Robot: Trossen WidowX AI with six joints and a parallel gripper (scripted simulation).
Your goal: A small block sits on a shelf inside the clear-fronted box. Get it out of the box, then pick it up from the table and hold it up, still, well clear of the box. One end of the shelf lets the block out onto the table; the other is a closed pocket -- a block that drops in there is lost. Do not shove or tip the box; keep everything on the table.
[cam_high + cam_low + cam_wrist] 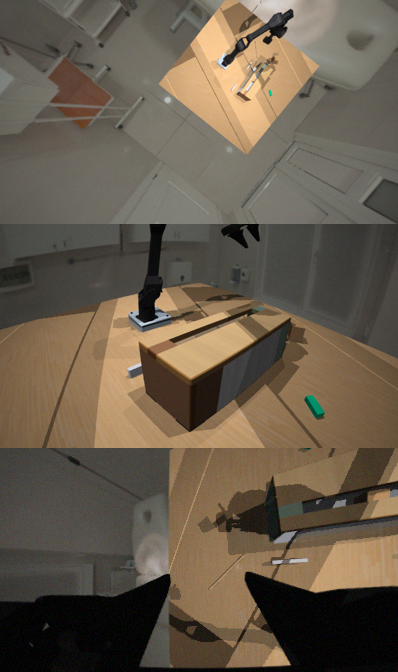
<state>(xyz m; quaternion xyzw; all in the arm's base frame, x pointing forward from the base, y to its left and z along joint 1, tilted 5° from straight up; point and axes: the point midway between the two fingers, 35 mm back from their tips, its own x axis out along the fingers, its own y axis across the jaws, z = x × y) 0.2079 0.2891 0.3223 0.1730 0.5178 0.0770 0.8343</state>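
The wooden box lies 9 cm ahead of my gripper tip, 31 cm to the right of it and 26 cm below it.
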